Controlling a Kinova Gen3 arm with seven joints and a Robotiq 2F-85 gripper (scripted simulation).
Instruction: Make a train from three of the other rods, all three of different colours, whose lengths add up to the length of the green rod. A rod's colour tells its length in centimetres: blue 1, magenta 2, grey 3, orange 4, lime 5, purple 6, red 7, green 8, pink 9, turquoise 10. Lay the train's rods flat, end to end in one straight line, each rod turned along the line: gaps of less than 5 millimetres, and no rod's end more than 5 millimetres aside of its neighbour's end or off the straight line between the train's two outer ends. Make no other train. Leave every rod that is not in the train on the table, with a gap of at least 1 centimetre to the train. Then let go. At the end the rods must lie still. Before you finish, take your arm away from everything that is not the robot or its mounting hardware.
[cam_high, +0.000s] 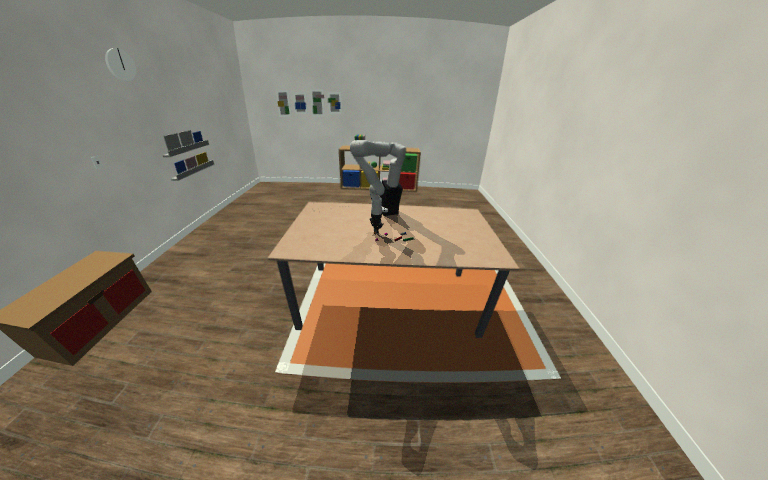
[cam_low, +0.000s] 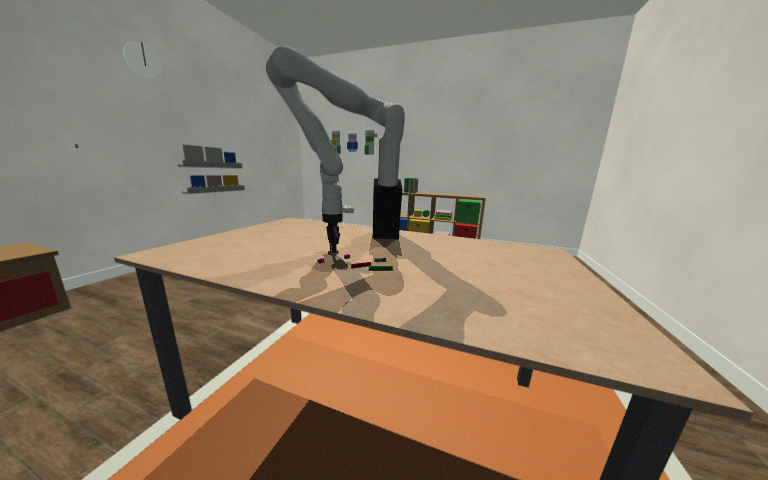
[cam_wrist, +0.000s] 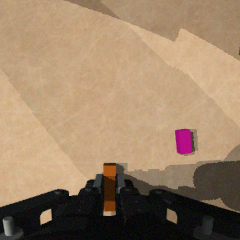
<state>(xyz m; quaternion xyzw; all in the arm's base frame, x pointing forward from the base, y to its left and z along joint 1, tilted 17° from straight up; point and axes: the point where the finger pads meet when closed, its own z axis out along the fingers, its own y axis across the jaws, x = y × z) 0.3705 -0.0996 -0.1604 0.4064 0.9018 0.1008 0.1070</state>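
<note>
The grey rod lies 10 mm ahead of my hand, 190 mm to the left of it and 10 mm below it. The rest, counted from my hand: red rod: 80 mm ahead, 160 mm to the left, 10 mm below; blue rod: 210 mm to the left, 10 mm below; orange rod: 10 mm below.
</note>
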